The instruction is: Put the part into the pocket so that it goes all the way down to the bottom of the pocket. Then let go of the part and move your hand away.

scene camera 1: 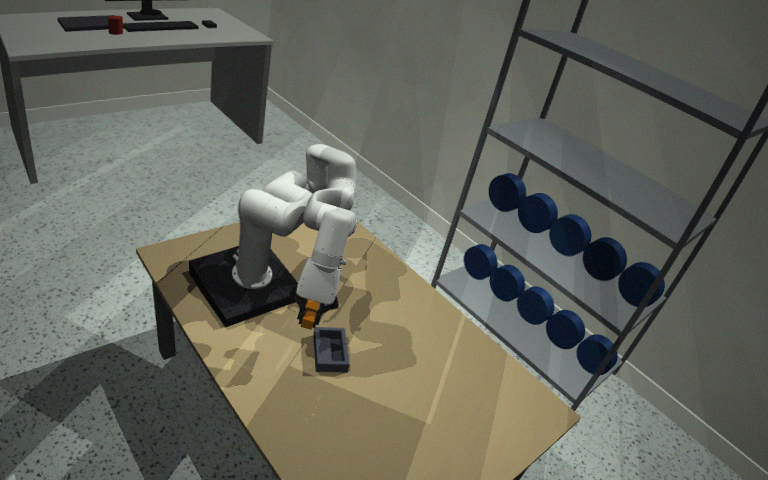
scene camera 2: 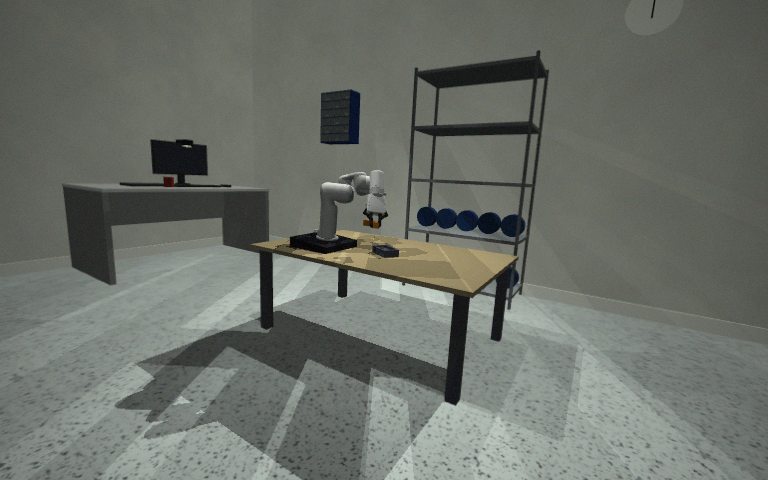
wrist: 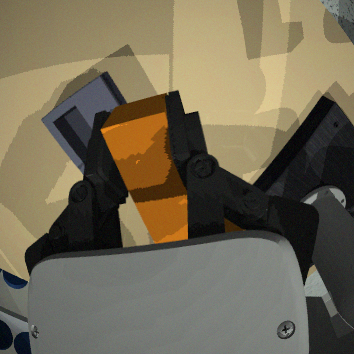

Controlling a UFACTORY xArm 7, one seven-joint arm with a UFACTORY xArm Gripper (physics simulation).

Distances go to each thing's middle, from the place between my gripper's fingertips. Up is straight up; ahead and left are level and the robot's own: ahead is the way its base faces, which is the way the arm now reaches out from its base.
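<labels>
Orange L-shaped part (wrist: 136, 133): 10 mm above my hand, 40 mm behind it, 40 mm to the left of it. Grey block with pocket (scene camera 1: 330, 346): 130 mm below my hand, 30 mm ahead of it, 90 mm to the left of it.
</labels>
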